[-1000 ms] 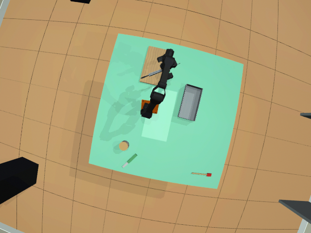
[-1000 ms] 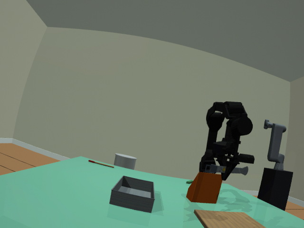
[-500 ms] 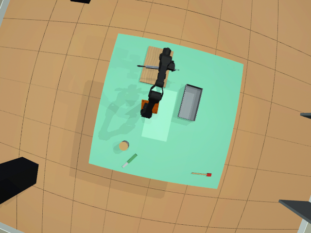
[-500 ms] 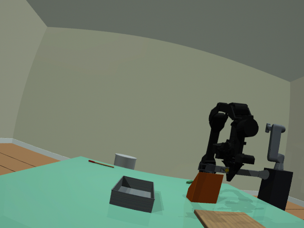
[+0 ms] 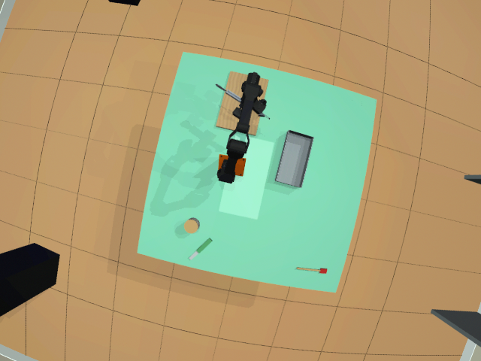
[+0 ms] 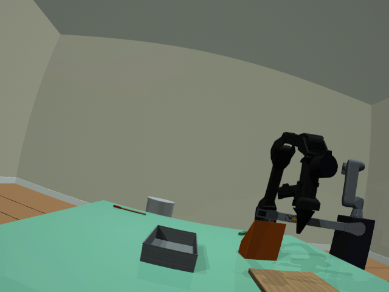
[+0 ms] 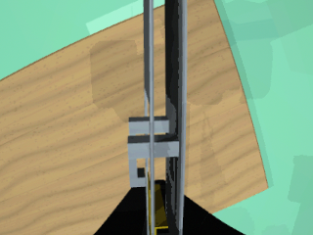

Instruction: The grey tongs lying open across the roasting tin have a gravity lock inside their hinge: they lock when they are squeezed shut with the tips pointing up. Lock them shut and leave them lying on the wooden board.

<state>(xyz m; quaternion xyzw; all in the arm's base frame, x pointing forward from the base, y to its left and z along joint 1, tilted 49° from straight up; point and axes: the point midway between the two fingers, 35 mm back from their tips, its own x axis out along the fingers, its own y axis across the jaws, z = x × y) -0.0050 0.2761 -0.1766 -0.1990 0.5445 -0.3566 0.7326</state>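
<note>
My gripper tip is now 4 cm below the yellow lock piece and 2 cm short of it. Also, from my gripper tip: tan round object (71 cm to the right, 13 cm below, 11 cm behind); wooden board (16 cm below, 7 cm to the left, 4 cm behind); grey roasting tin (34 cm ahead, 17 cm to the right, 13 cm below).
</note>
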